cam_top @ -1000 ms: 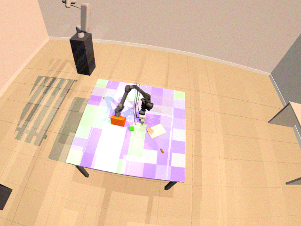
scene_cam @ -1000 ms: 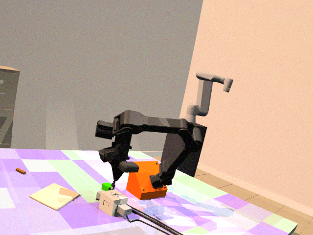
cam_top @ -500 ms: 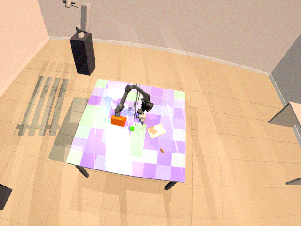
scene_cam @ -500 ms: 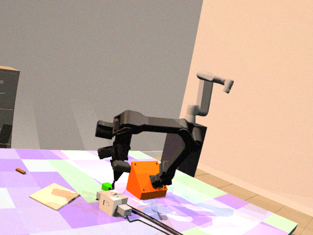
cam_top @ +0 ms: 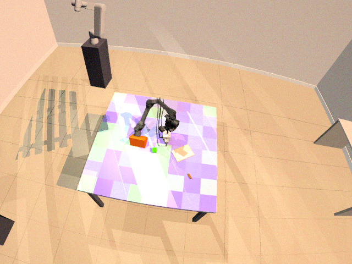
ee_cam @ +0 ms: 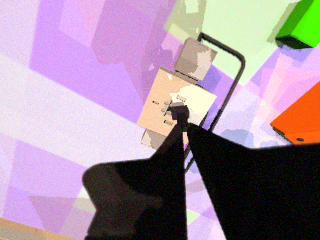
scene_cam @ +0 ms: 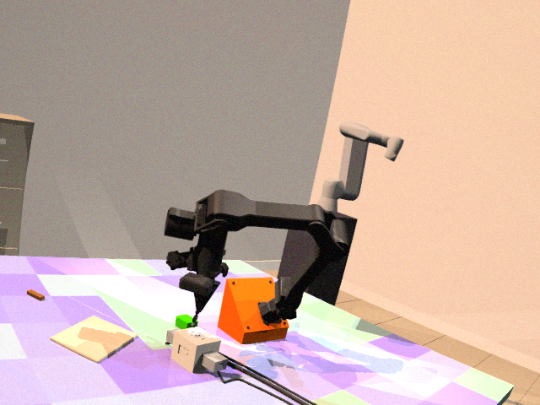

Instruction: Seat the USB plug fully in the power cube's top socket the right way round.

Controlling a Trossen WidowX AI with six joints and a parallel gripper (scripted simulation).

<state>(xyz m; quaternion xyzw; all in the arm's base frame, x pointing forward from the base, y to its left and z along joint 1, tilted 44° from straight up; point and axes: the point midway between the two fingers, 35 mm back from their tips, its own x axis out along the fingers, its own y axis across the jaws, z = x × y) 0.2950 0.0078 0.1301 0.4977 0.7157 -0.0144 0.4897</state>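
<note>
Now: the dark USB plug 2 cm below my gripper tip. Also, from my gripper tip: small green block 18 cm to the right, 12 cm below, 9 cm behind; then flat tan board 20 cm ahead, 13 cm to the right, 13 cm below; then socket 7 cm below, 1 cm to the left.
</note>
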